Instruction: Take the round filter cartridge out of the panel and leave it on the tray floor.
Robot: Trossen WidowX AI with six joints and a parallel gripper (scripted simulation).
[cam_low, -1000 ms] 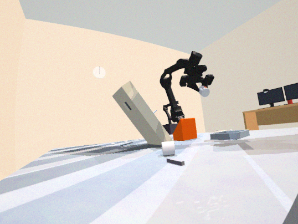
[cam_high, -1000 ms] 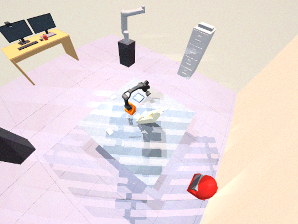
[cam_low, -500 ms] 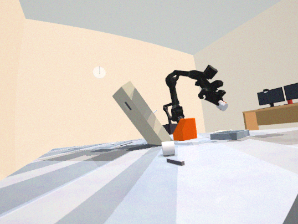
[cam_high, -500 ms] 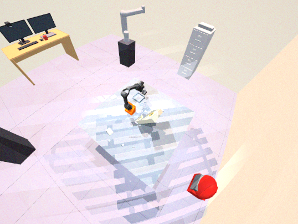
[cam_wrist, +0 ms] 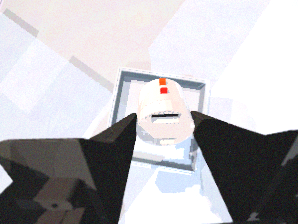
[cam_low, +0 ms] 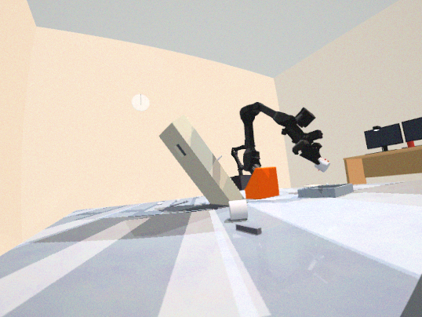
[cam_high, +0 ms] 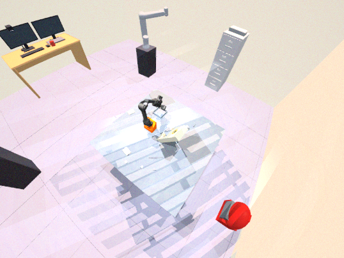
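Right now the filter cartridge is right at my gripper tip. Also, from my gripper tip: beige service panel 36 cm ahead, 31 cm to the right, 6 cm above; shallow grey tray 11 cm below.
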